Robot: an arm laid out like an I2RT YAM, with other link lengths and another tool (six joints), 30 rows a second.
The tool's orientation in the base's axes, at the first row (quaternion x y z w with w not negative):
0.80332 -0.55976 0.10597 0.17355
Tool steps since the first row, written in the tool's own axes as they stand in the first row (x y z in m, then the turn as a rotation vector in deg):
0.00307 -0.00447 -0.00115 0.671 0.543 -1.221
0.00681 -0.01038 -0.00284 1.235 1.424 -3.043
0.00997 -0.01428 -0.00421 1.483 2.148 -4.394
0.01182 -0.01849 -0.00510 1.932 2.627 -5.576
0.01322 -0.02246 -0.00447 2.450 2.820 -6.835
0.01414 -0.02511 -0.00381 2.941 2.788 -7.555
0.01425 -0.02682 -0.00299 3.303 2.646 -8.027
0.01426 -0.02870 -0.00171 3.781 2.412 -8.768
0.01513 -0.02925 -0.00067 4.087 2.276 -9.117
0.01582 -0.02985 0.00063 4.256 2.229 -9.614
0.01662 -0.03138 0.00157 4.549 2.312 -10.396
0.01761 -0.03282 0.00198 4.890 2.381 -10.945
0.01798 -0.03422 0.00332 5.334 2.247 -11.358
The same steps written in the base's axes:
0.00529 -0.00079 0.00146 -0.244 -0.263 1.452
0.01217 -0.00150 0.00342 -0.827 -0.302 3.470
0.01697 -0.00246 0.00521 -1.385 -0.205 4.915
0.02158 -0.00238 0.00603 -1.647 -0.273 6.240
0.02577 -0.00259 0.00532 -1.616 -0.280 7.615
0.02856 -0.00282 0.00463 -1.396 -0.407 8.449
0.03018 -0.00271 0.00364 -1.125 -0.487 8.991
0.03191 -0.00263 0.00217 -0.720 -0.532 9.808
0.03271 -0.00363 0.00144 -0.477 -0.614 10.218
0.03348 -0.00455 0.00041 -0.362 -0.548 10.728
0.03517 -0.00513 -0.00041 -0.318 -0.516 11.565
0.03685 -0.00570 -0.00065 -0.250 -0.613 12.204
0.03826 -0.00611 -0.00197 0.041 -0.790 12.723

